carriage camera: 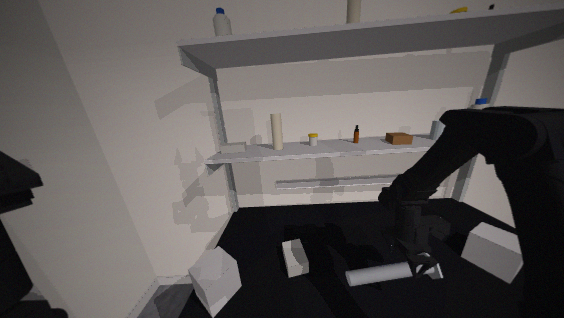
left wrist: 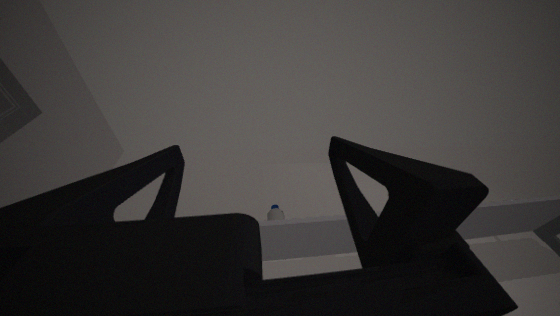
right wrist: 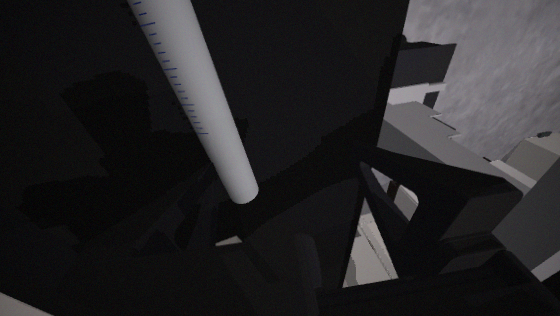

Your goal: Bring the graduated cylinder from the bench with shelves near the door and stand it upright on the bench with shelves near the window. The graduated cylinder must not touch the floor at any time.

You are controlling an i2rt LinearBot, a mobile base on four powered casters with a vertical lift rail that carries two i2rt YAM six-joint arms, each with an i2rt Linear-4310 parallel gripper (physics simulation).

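Frame: origin at the left arm's base, x back, y right, z up, level; centimetres.
Seen in the pictures: left gripper, fingertip midpoint: [left wrist: 257,149]; right gripper, fingertip midpoint: [carriage camera: 403,263] [right wrist: 283,159].
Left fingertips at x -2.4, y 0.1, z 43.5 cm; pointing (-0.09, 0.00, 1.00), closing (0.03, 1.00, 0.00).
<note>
Pixels of each thing's top centre, then the offset from my left fingertips to it. "pt": a spot on its surface instead. Level surfaces: height alone.
- graduated cylinder, surface spot: [right wrist: 212,110] pt dy +67.9, dx -31.0, dz -61.1 cm
- black bench, surface height: dz -66.3 cm
- small white block, top centre: [carriage camera: 294,251] dy +33.1, dx -39.7, dz -60.5 cm
- shelf, surface height: dz -20.6 cm
- beige cylinder, surface spot: [carriage camera: 276,132] pt dy +27.8, dx -63.4, dz -11.7 cm
- brown box, surface spot: [carriage camera: 399,139] pt dy +84.7, dx -59.6, dz -18.2 cm
The graduated cylinder [carriage camera: 380,274] [right wrist: 212,110], pale with blue marks, lies on its side on the black bench [carriage camera: 260,225]. Its foot is toward the right in the carriage view, partly hidden by my right gripper [carriage camera: 421,264] [right wrist: 287,167]. That gripper is open with nothing between its fingers, low over the foot end. In the right wrist view the cylinder's narrow end lies near the left-hand finger, and its foot does not show. My left gripper [left wrist: 257,149] is open and empty, raised before the wall; in the carriage view dark parts of the left arm show at the left edge.
A white box [carriage camera: 215,280] and a small white block [carriage camera: 295,257] stand left of the cylinder, another white box [carriage camera: 492,252] right of it. Above the bench, a shelf [carriage camera: 325,151] holds a beige cylinder [carriage camera: 276,132], a brown box [carriage camera: 399,139] and small bottles. An upper shelf [carriage camera: 350,47] overhangs it.
</note>
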